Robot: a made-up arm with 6 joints. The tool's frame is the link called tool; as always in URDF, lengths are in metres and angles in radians. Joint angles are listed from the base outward.
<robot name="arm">
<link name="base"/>
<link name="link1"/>
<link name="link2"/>
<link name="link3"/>
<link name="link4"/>
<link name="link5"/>
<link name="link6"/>
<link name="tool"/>
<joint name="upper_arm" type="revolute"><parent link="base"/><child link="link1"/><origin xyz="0 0 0.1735"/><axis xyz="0 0 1"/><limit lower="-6.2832" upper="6.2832"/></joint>
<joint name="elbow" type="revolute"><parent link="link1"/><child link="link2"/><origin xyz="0 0.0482 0"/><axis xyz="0 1 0"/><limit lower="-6.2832" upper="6.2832"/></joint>
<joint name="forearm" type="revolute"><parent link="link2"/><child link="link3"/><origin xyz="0 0 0.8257"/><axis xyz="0 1 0"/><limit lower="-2.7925" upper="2.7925"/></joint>
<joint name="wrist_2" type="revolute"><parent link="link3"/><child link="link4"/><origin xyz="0 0 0.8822"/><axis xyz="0 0 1"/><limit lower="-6.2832" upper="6.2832"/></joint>
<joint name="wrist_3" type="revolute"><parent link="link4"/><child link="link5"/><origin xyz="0 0 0"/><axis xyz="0 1 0"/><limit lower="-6.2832" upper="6.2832"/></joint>
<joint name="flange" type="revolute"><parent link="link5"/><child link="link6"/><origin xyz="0 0 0.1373"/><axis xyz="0 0 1"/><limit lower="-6.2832" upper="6.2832"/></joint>
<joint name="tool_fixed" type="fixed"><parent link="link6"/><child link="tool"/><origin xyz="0 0 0"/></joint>
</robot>
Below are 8 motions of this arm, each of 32 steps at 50 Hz.
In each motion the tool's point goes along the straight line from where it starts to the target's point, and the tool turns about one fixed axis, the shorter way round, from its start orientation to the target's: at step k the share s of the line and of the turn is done. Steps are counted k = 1, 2, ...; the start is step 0. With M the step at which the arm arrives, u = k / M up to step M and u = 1 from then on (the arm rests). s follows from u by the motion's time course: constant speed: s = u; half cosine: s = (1 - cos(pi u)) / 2; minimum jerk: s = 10 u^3 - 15 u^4 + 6 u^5.
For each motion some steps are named. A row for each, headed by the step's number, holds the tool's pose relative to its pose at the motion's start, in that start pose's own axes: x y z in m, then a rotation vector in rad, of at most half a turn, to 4 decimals.
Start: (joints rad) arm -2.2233 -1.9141 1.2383 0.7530 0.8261 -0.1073
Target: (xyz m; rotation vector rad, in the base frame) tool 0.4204 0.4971 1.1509 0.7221 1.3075 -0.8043
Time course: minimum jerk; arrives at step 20
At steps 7, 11, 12, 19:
7: 0.1130 -0.1337 0.0802 -0.0528 0.2259 0.1981
11: 0.2851 -0.3371 0.2023 -0.1332 0.5699 0.4996
12: 0.3281 -0.3879 0.2329 -0.1533 0.6558 0.5749
19: 0.4801 -0.5677 0.3407 -0.2244 0.9597 0.8413

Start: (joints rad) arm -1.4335 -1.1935 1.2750 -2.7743 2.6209 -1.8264
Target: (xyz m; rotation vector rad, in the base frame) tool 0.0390 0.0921 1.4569 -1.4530 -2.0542 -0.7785
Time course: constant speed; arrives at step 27
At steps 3, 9, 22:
3: -0.0344 0.0383 -0.0606 -0.0127 0.0318 -0.1347
9: -0.1033 0.1150 -0.1819 -0.0381 0.0954 -0.4040
22: -0.2525 0.2812 -0.4447 -0.0932 0.2332 -0.9877

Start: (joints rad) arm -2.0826 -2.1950 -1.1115 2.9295 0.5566 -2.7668
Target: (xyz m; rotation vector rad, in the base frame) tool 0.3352 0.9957 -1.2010 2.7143 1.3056 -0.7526
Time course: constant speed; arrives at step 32
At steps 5, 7, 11, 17, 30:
5: 0.0548 -0.0437 -0.0745 0.0610 0.0351 -0.0159
7: 0.0768 -0.0612 -0.1044 0.0854 0.0492 -0.0223
11: 0.1206 -0.0962 -0.1640 0.1341 0.0773 -0.0351
17: 0.1864 -0.1487 -0.2535 0.2073 0.1194 -0.0542
30: 0.3290 -0.2625 -0.4473 0.3658 0.2107 -0.0957

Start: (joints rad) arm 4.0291 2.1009 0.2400 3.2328 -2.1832 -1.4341
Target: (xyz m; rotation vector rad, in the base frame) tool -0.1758 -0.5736 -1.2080 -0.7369 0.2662 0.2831
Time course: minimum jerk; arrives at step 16
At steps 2, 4, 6, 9, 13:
2: 0.0021 0.0030 0.0115 0.0123 -0.0130 0.0089
4: 0.0135 0.0194 0.0740 0.0793 -0.0840 0.0575
6: 0.0360 0.0515 0.1967 0.2108 -0.2233 0.1528
9: 0.0805 0.1153 0.4402 0.4717 -0.4997 0.3419
13: 0.1243 0.1780 0.6797 0.7285 -0.7717 0.5280

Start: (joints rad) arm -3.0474 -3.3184 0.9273 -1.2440 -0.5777 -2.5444
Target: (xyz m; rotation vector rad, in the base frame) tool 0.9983 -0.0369 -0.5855 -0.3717 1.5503 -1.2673
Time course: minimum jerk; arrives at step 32
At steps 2, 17, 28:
2: -0.0012 -0.0014 -0.0008 0.0017 -0.0012 0.0004
17: -0.3066 -0.3640 -0.2066 0.4307 -0.3137 0.0968
28: -0.5403 -0.6414 -0.3640 0.7588 -0.5528 0.1705

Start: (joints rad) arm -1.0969 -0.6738 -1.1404 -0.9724 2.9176 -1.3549
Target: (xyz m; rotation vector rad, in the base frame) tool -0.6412 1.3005 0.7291 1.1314 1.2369 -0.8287
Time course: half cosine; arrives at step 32
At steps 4, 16, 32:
4: -0.0046 -0.0031 -0.0061 -0.0015 0.0155 0.0197
16: -0.0603 -0.0413 -0.0803 -0.0191 0.2040 0.2590
32: -0.1205 -0.0827 -0.1607 -0.0382 0.4079 0.5181

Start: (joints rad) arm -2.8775 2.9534 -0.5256 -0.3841 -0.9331 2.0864
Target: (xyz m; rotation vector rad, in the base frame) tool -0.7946 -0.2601 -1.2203 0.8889 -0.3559 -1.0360
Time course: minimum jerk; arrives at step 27
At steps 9, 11, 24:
9: -0.0027 0.0182 -0.0079 -0.1307 0.0182 -0.0860
11: -0.0042 0.0287 -0.0124 -0.2058 0.0286 -0.1353
24: -0.0126 0.0859 -0.0370 -0.6157 0.0857 -0.4050

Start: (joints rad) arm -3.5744 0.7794 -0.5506 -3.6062 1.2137 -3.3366
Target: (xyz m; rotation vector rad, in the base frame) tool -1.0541 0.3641 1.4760 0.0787 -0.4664 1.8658
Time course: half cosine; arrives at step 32
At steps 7, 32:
7: -0.0004 0.0248 -0.0488 -0.0526 0.0833 -0.0033
32: -0.0034 0.2184 -0.4295 -0.4634 0.7340 -0.0287

